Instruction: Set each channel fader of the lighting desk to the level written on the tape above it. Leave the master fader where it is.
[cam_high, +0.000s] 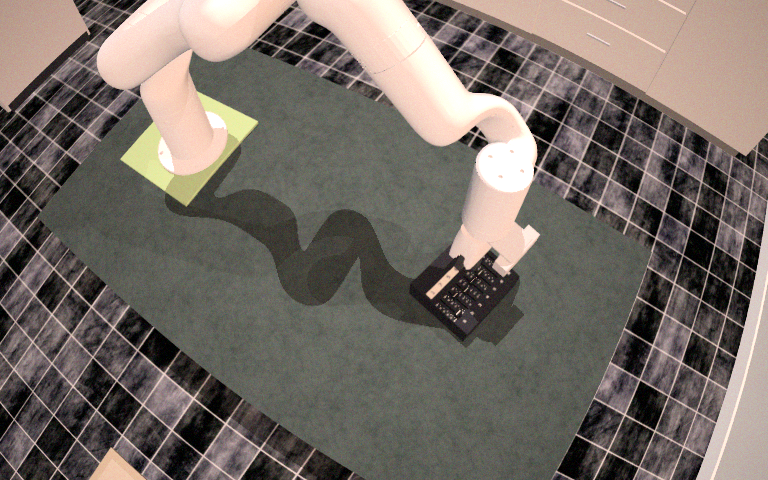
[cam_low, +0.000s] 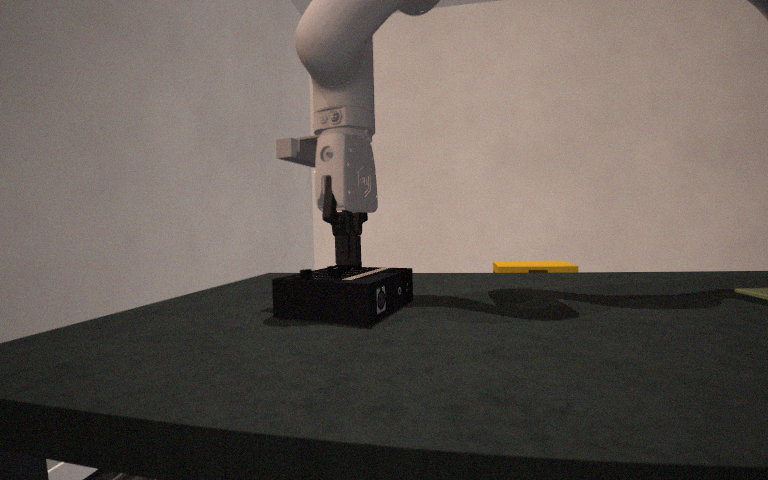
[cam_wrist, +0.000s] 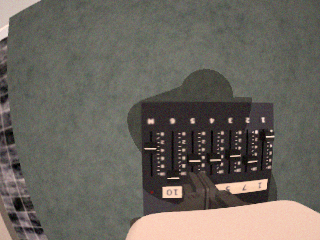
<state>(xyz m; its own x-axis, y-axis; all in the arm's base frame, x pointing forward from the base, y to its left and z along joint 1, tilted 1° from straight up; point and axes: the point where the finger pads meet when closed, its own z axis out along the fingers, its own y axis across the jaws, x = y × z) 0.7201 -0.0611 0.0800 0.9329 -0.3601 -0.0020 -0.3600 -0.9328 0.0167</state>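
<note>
Now: the master fader 50 mm ahead of my hand, 30 mm to the left of it and 30 mm below it.
</note>
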